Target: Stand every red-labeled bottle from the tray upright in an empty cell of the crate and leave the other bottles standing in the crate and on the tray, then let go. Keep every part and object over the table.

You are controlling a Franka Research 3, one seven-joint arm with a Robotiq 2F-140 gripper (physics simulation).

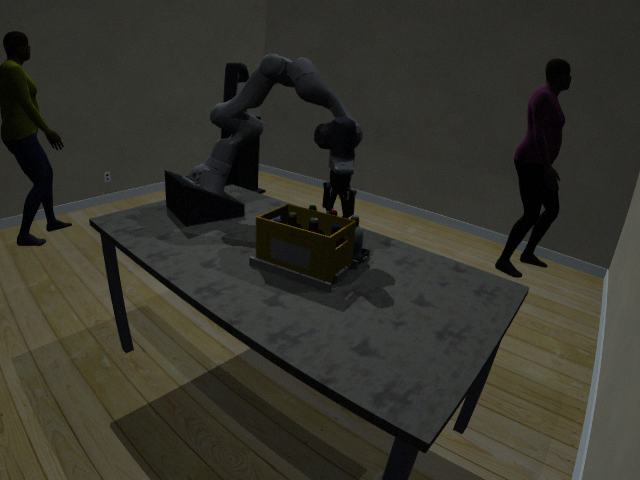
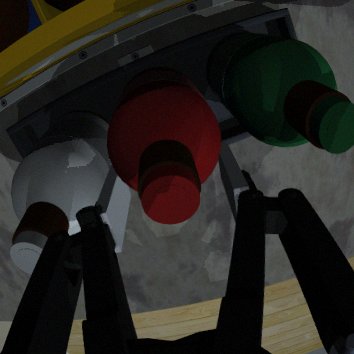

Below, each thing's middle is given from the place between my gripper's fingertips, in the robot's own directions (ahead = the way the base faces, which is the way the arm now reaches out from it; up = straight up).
Scene:
My hand is 8 cm short of the grey-white bottle (image 2: 64, 171) and 1 cm to the left of it. Also, from my hand: green bottle (image 2: 282, 91) (9 cm behind, 4 cm to the right).

